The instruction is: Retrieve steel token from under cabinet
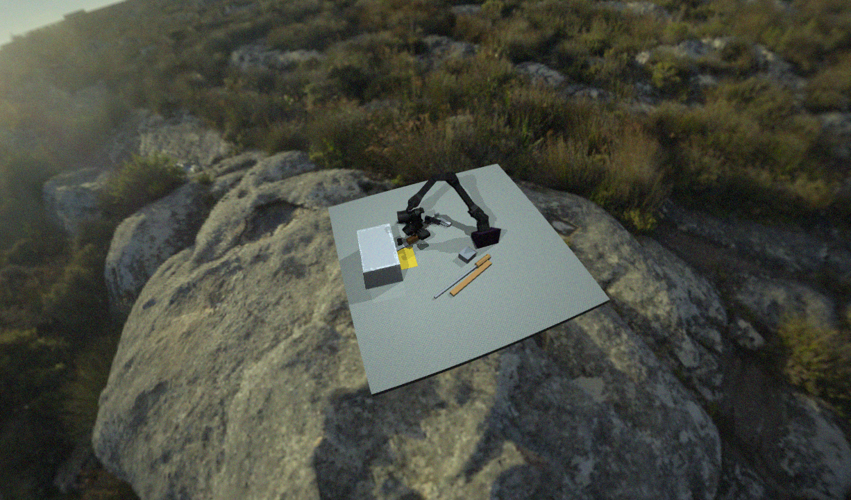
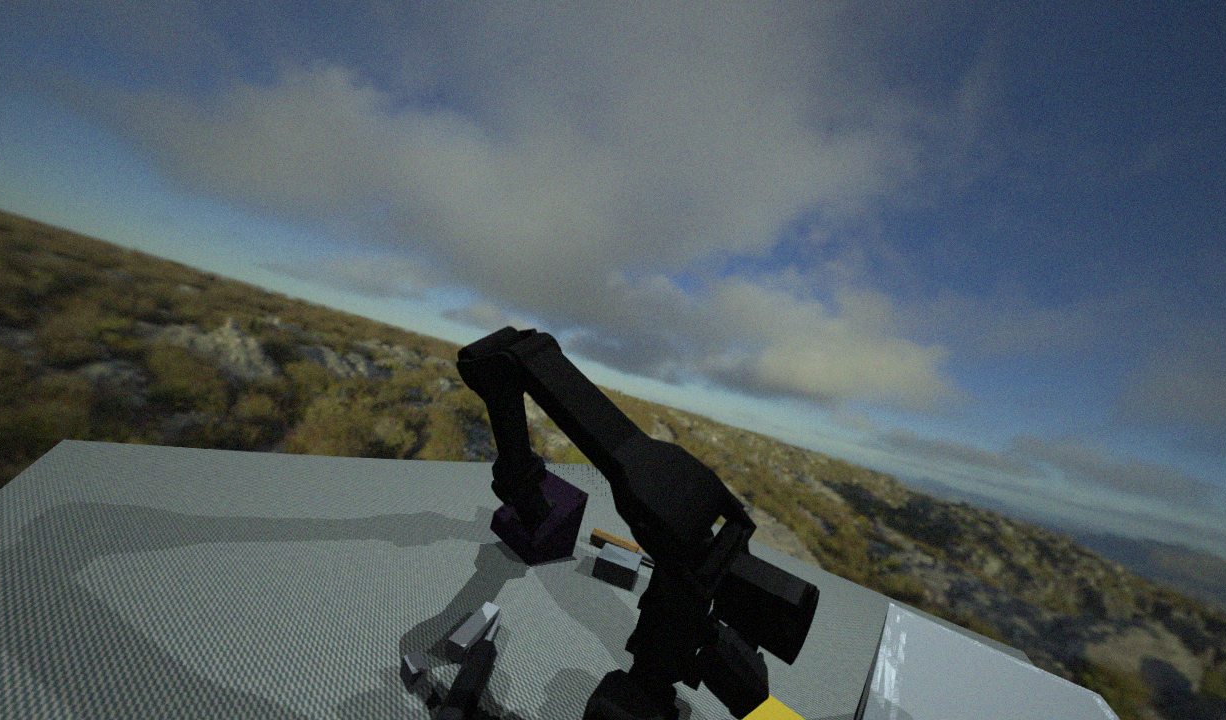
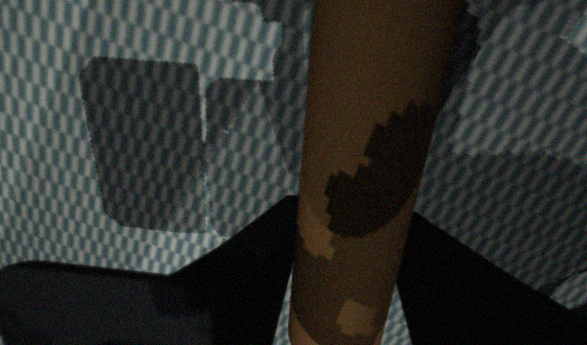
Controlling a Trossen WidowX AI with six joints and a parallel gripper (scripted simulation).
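Now: the grey bar 200 mm behind my gripper tip and 40 mm to the right of it. The rest, counted from my gripper tip: grey block: 200 mm behind, 250 mm to the left, 10 mm above; then small grey cube: 180 mm behind, 130 mm to the right; then wooden stick: 150 mm behind, 390 mm to the left.
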